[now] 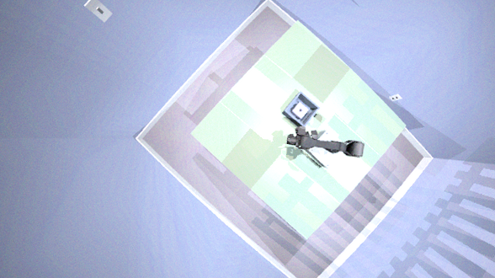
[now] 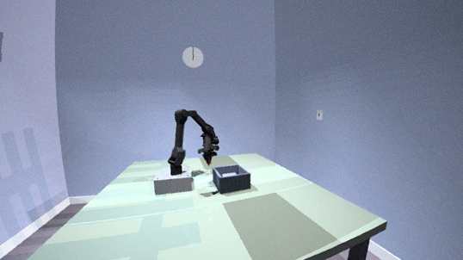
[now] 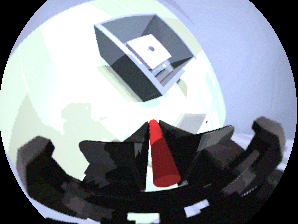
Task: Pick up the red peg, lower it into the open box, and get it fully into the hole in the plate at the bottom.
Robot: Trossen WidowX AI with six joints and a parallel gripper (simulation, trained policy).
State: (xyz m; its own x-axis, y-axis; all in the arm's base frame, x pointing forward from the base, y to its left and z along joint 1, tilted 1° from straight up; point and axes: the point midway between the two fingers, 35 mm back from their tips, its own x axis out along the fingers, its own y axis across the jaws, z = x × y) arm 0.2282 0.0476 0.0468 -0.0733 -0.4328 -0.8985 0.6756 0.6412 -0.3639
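Right now the plate is 15 cm to the right of my gripper tip, 9 cm ahead of it and 6 cm below it. Also, from my gripper tip: red peg (3 cm above, 1 cm to the left); box (15 cm to the right, 9 cm ahead, 8 cm below).
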